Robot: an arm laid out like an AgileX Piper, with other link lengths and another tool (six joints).
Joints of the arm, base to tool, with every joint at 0 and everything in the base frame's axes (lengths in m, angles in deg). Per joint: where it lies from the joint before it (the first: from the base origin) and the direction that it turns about. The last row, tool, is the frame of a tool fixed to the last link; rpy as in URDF.
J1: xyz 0 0 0.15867 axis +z
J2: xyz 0 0 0 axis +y
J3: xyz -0.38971 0 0.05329 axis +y
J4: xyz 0.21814 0 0.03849 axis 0.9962 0 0.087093
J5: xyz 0 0 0 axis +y
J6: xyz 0.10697 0 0.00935 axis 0.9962 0 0.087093
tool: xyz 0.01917 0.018 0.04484 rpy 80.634 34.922 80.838
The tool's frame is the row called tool.
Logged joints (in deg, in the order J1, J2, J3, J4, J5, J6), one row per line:
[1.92 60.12 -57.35 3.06 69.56 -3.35]
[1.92 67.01 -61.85 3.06 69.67 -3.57]
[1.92 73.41 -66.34 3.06 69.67 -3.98]
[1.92 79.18 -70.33 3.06 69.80 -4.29]
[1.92 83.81 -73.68 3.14 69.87 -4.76]
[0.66 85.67 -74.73 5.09 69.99 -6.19]
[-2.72 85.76 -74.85 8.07 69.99 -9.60]
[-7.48 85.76 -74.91 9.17 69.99 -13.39]
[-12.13 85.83 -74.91 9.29 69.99 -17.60]
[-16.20 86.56 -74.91 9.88 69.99 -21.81]
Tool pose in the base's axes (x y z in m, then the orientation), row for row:
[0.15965 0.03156 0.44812 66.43 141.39 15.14]
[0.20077 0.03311 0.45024 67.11 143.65 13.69]
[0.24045 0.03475 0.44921 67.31 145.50 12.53]
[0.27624 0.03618 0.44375 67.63 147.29 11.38]
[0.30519 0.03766 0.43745 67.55 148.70 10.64]
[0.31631 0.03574 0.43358 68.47 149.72 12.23]
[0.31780 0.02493 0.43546 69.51 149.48 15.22]
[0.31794 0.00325 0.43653 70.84 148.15 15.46]
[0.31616 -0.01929 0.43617 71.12 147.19 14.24]
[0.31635 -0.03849 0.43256 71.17 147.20 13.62]
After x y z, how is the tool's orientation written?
As a rotation vector, in degrees.
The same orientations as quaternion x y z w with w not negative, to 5 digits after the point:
[0.41472 0.88270 0.09452 0.19980]
[0.41473 0.88774 0.08460 0.18101]
[0.41272 0.89216 0.07683 0.16674]
[0.41139 0.89596 0.06922 0.15235]
[0.40854 0.89933 0.06435 0.14202]
[0.41124 0.89925 0.07346 0.12977]
[0.41653 0.89575 0.09120 0.12575]
[0.42578 0.89045 0.09292 0.13103]
[0.42925 0.88837 0.08595 0.13839]
[0.42960 0.88853 0.08221 0.13858]

